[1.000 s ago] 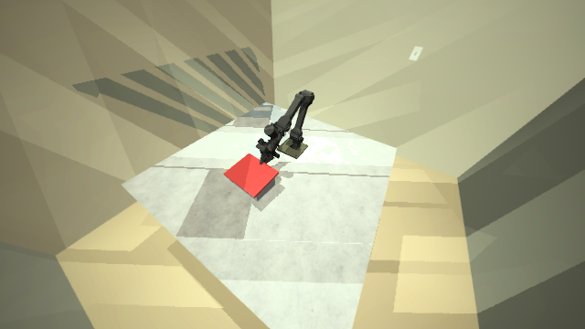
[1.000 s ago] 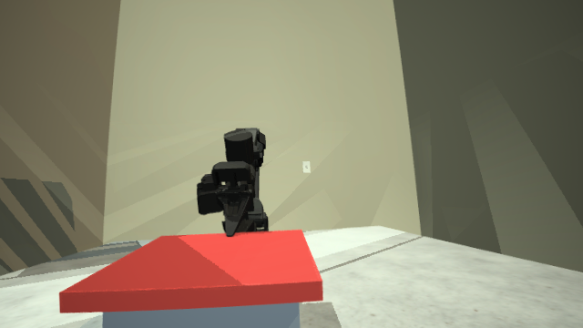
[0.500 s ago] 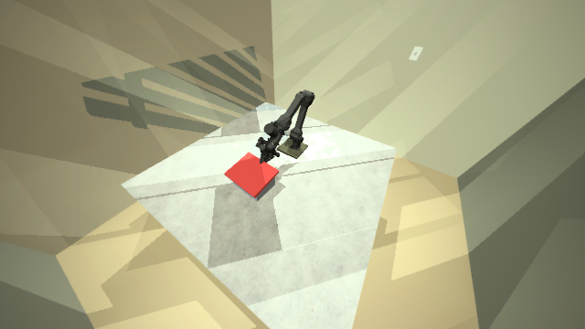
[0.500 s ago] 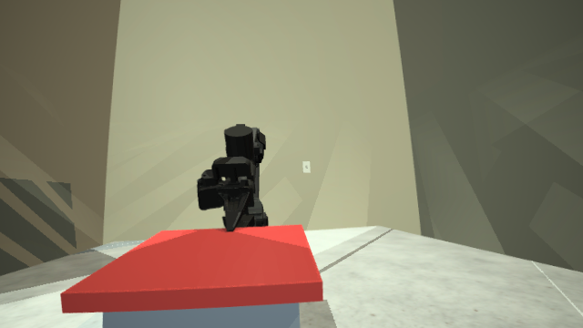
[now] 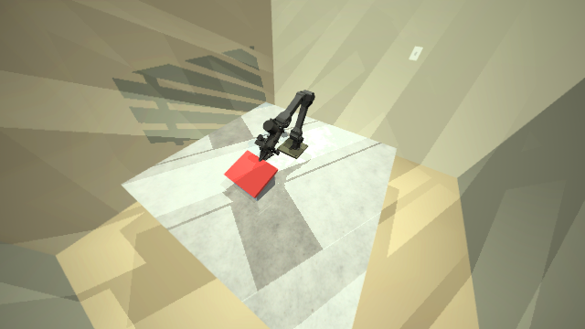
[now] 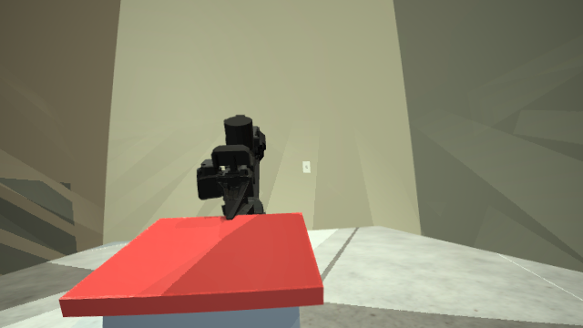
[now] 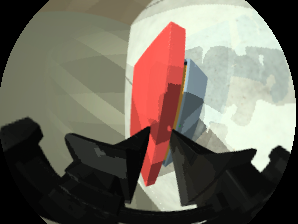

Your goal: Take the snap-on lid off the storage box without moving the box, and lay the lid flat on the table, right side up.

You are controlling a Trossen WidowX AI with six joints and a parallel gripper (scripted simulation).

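Right now the red lid is 8 cm ahead of my gripper tip, 2 cm to the right of it and 2 cm below it. From my gripper tip the other things lie so: storage box (7 cm ahead, 1 cm to the right, 9 cm below).
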